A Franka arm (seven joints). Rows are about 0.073 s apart.
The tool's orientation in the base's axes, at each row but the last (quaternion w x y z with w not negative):
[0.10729, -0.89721, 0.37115, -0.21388]
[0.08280, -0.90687, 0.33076, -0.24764]
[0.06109, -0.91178, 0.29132, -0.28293]
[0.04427, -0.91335, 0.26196, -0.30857]
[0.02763, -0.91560, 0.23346, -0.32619]
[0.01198, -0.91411, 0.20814, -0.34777]
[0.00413, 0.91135, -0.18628, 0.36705]
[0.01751, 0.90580, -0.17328, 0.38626]
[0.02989, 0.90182, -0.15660, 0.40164]
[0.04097, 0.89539, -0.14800, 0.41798]
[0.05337, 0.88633, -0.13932, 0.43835]
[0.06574, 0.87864, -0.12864, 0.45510]
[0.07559, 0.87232, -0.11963, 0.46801]
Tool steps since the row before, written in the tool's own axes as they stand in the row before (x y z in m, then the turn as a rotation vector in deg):
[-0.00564, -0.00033, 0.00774, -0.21, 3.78, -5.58]
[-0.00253, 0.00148, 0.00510, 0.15, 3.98, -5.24]
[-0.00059, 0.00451, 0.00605, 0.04, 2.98, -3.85]
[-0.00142, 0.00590, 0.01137, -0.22, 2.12, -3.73]
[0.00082, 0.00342, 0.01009, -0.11, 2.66, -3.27]
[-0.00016, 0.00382, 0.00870, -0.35, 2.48, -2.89]
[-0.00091, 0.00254, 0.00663, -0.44, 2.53, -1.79]
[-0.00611, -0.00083, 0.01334, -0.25, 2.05, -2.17]
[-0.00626, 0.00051, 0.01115, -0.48, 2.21, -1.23]
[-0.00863, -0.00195, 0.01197, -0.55, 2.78, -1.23]
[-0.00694, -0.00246, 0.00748, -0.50, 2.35, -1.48]
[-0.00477, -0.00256, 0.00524, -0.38, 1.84, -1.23]
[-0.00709, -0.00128, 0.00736, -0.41, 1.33, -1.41]
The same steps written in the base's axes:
[0.00022, 0.00451, -0.00845, -5.06, -2.69, 3.55]
[0.00008, 0.00042, -0.00587, -4.77, -3.08, 3.33]
[0.00070, -0.00370, -0.00657, -3.58, -2.27, 2.40]
[0.00306, -0.00527, -0.01136, -3.29, -1.41, 2.37]
[0.00531, -0.00443, -0.00814, -3.16, -1.98, 1.97]
[0.00405, -0.00449, -0.00733, -3.01, -1.77, 1.56]
[0.00295, -0.00301, -0.00578, -2.35, -1.95, 0.69]
[0.00561, 0.00041, -0.01358, -2.34, -1.49, 1.14]
[0.00388, -0.00087, -0.01216, -1.86, -1.75, 0.32]
[0.00416, 0.00149, -0.01421, -2.07, -2.28, 0.24]
[0.00242, 0.00212, -0.00999, -2.11, -1.82, 0.44]
[0.00220, 0.00203, -0.00692, -1.70, -1.41, 0.40]
[0.00245, 0.00041, -0.00999, -1.72, -0.88, 0.46]

